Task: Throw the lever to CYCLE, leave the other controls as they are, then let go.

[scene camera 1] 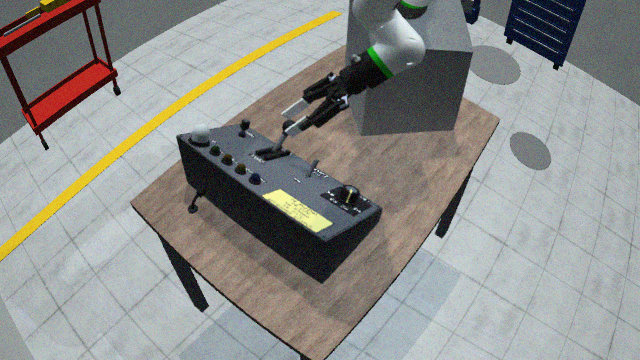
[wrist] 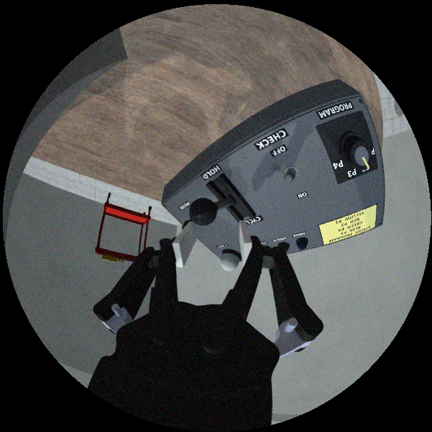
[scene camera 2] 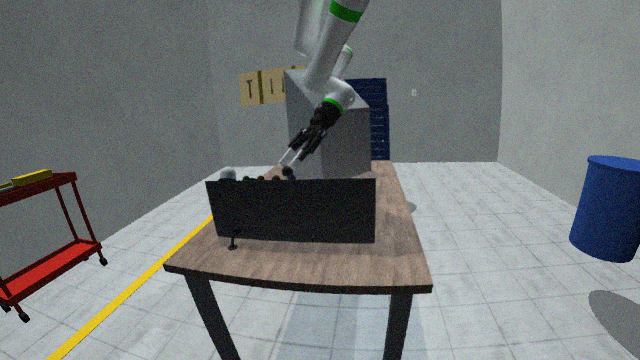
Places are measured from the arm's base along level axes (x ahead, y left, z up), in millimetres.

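Pixels of known places: gripper, fingertip midpoint: (scene camera 1: 286, 125) (scene camera 2: 287, 165).
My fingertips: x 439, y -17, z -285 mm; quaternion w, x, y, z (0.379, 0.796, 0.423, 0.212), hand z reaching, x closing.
Note:
Ahead of a thing's pixels: the offset from my fingertips to its top centre. "spot": to the spot under its first point. Level surfaces: height alone.
The lever has a black ball knob @(dx +10, dy -7, dz -7 mm) (scene camera 1: 288, 125) (scene camera 2: 287, 171) (wrist: 203, 211). In the wrist view its stem enters the slot (wrist: 218, 183) about midway between HOLD at the upper left and CYCLE at the lower right. A fingertip partly covers the CYCLE label. My gripper (scene camera 1: 286, 123) (scene camera 2: 287, 163) (wrist: 216, 230) is half open and empty. Its pale fingertips are close to the knob, which shows just beyond the gap between them; contact cannot be told. The dark control box (scene camera 1: 250, 210) (scene camera 2: 295, 212) (wrist: 270, 190) also bears the CHECK toggle @(dx +17, dy +115, dz -39 mm) (scene camera 1: 313, 167) (wrist: 290, 174) and the PROGRAM knob @(dx +11, dy +235, dz -36 mm) (scene camera 1: 350, 194) (wrist: 360, 152).
A small black-knobbed control @(dx +59, dy -121, dz -30 mm) (scene camera 1: 244, 126) and a white dome @(spot: dx +208, dy -93, dz +39 mm) (scene camera 1: 201, 135) (scene camera 2: 227, 173) (wrist: 230, 261) stand near the lever, with several coloured buttons along the box's edge. The grey pedestal (scene camera 1: 410, 95) (scene camera 2: 345, 140) stands behind on the table @(dz -172 mm) (scene camera 1: 420, 150). A red cart (scene camera 1: 70, 95) is off to the side.

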